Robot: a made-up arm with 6 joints.
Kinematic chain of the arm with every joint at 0, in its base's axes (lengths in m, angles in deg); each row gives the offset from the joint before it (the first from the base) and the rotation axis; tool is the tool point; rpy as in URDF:
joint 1: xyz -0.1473 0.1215 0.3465 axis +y
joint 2: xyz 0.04 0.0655 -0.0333 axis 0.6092 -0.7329 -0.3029
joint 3: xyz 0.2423 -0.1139 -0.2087 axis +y
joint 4: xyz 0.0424 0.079 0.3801 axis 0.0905 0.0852 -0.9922
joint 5: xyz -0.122 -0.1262 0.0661 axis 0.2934 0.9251 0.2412
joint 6: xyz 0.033 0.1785 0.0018 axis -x
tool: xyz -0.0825 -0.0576 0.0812 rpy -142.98 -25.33 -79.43
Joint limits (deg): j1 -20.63..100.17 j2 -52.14..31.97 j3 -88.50..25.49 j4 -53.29..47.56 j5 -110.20..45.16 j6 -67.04..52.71
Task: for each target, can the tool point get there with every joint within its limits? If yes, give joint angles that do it. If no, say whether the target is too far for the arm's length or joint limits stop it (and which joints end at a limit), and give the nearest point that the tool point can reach.
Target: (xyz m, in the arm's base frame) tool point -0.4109 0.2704 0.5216
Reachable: yes | joints 74.13 1.76 -74.57 26.33 -20.18 21.83
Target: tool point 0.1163 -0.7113 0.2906
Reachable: no: joint limits stop it (at a limit: joint 2, joint 4, joint 5, joint 6) | nearest point 0.2080 -0.1686 0.2711 | short by 0.551 m
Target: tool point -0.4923 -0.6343 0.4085
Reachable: no: joint limits stop it (at a limit: joint 2, joint 3, joint 4) | nearest point -0.4081 -0.1292 0.3934 | short by 0.512 m
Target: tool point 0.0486 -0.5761 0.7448
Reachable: no: joint limits stop it (at a limit: joint 1, joint 2, joint 3, joint 4, joint 5) | nearest point 0.0508 -0.1728 0.7034 | short by 0.405 m
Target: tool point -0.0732 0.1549 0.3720
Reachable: yes | joints 88.06 -3.46 -29.15 15.69 -31.79 -49.45
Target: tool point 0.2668 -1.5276 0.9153
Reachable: no: too far | nearest point 0.1028 -0.1702 0.6900 | short by 1.386 m
